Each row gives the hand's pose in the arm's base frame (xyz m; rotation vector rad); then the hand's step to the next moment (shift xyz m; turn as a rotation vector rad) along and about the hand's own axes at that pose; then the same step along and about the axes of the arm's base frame.
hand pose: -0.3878 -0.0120 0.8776 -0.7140 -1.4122 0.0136
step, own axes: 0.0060 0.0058 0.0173 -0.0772 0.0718 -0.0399
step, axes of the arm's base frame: -0.0120 0.0148 0.0025 0.0494 0.0072 -0.1011
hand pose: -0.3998 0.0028 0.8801 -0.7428 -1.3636 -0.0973
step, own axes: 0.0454 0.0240 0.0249 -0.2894 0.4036 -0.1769
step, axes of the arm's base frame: 0.0012 0.0476 0.0314 0.2721 0.1162 -0.4363
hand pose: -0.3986 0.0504 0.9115 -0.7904 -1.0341 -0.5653
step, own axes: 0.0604 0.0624 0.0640 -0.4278 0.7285 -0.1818
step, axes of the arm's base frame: 0.0371 0.0856 0.0542 0.4573 0.3147 -0.6623
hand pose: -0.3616 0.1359 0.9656 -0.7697 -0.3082 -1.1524
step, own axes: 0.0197 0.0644 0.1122 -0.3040 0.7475 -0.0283
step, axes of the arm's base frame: 0.0839 0.0754 0.0664 0.5484 0.3366 -0.4878
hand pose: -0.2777 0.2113 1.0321 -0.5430 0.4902 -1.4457
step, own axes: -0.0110 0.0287 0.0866 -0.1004 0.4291 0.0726
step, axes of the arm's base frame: 0.0751 0.0168 0.0502 0.3746 0.1239 -0.2093
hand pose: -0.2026 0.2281 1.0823 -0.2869 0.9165 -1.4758
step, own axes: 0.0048 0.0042 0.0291 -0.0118 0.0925 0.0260
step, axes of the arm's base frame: 0.0219 -0.0143 0.0143 0.0862 0.0139 -0.0419
